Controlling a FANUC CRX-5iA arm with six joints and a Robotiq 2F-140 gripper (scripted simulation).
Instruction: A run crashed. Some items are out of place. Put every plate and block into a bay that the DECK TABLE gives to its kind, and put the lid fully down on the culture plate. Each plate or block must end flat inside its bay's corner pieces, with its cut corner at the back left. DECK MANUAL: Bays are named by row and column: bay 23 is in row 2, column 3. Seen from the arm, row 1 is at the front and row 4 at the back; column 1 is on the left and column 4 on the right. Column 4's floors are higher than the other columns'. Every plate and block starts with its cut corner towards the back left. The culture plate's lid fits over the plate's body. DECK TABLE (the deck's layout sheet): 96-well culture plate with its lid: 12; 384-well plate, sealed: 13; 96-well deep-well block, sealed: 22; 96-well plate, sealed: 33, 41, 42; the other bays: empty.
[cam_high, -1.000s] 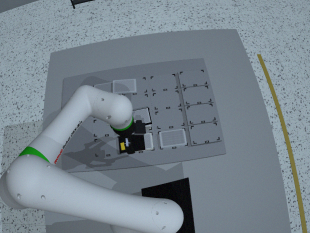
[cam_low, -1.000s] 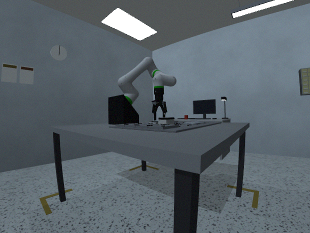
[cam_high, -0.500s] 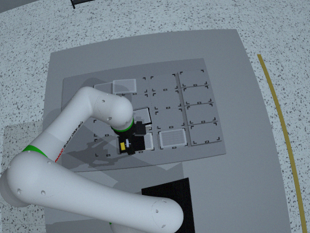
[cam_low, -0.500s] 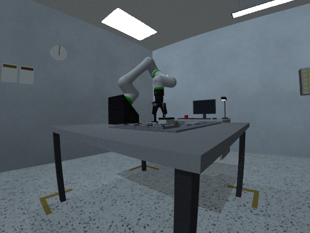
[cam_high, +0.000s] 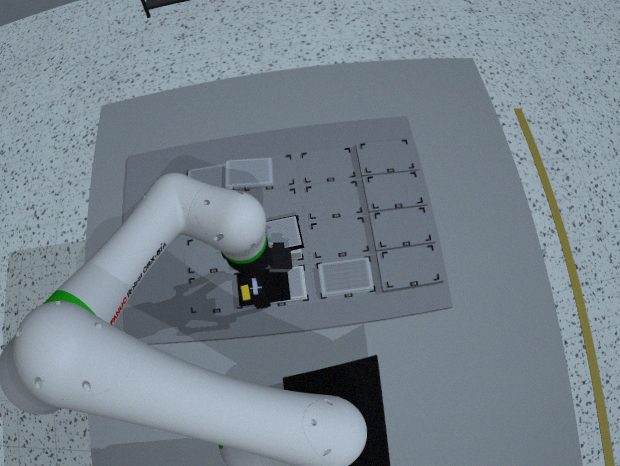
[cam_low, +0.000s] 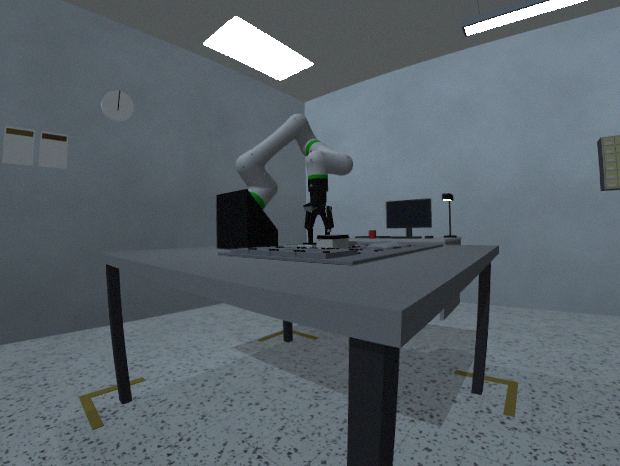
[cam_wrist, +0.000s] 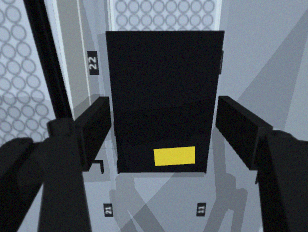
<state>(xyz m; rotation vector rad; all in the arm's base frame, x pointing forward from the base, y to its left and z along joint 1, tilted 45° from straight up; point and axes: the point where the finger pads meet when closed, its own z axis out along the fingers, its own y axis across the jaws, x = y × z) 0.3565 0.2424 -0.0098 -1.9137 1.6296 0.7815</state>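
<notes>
My hand is 2 cm above the black lid. From my hand the other things lie so: culture plate (4 cm to the right, 3 cm below); deep-well block (11 cm ahead, 3 cm to the right, 2 cm below); dark-sided plate (12 cm ahead, 3 cm to the right, 1 cm above).
</notes>
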